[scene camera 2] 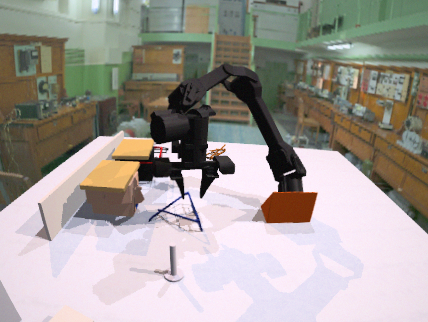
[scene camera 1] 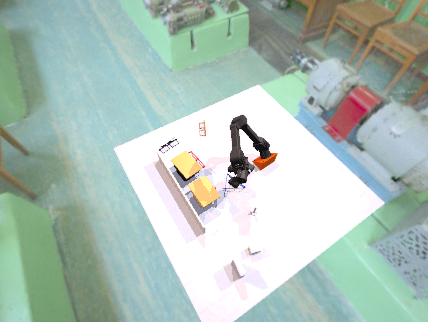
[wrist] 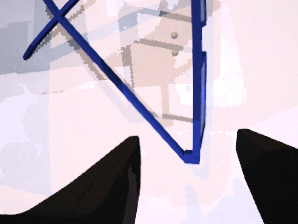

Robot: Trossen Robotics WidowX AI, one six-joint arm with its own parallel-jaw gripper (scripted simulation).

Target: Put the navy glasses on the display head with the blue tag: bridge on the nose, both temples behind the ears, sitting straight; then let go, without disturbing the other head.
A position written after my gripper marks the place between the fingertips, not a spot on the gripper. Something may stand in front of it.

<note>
In view: my gripper (scene camera 2: 192,198).
My gripper is seen too in the wrist view (wrist: 188,142).
</note>
